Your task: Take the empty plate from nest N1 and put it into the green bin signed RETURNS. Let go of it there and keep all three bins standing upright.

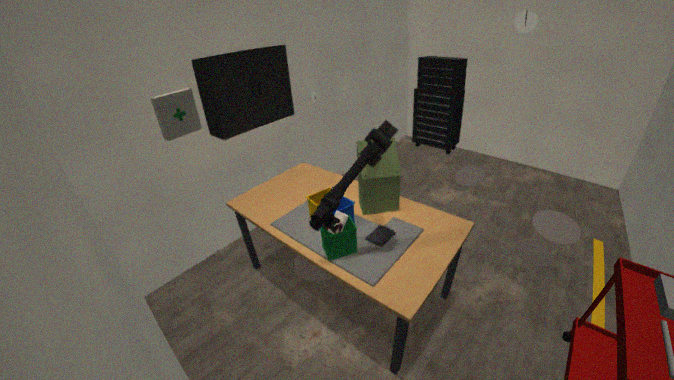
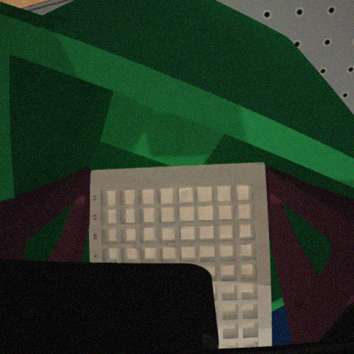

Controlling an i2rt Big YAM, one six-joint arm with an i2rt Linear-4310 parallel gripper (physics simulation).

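Places are measured from the arm's base along level axes (x ahead, y left, z up), in metres.
Pixels of known places: gripper, between the fingertips: [image 1: 333, 233].
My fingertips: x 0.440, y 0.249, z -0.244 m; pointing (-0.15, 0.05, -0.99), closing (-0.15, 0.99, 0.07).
Ahead of a thing's pixels: the offset from my fingertips to its middle. Level surfaces: height alone.
My gripper [image 1: 335, 226] [image 2: 177, 177] is shut on the pale plate @(dx -0.037, dy -0.010, dz +0.044 m) [image 1: 342, 219] [image 2: 176, 225], with one finger on each side edge. The plate shows rows of square wells and is tilted, at the mouth of the green bin @(dx -0.025, dy +0.004, dz -0.046 m) [image 1: 341, 245] [image 2: 295, 139]. How deep its lower edge sits is hard to tell. The green bin stands upright on the grey mat @(dz -0.136 m) [image 1: 372, 265] [image 2: 327, 25]. The blue bin @(dx -0.125, dy -0.174, dz -0.046 m) [image 1: 347, 206] [image 2: 281, 327] and the yellow bin @(dx -0.107, dy -0.309, dz -0.046 m) [image 1: 313, 201] stand behind it, partly hidden by the arm, and look upright. Signs and nest labels are not readable.
A dark flat block @(dx -0.291, dy +0.051, dz -0.129 m) [image 1: 381, 235], possibly a nest, lies on the mat right of the green bin. A tall olive-green box [image 1: 380, 194] stands at the back of the wooden table @(dz -0.149 m) [image 1: 430, 250]. A red cart [image 1: 621, 320] stands on the floor at the right.
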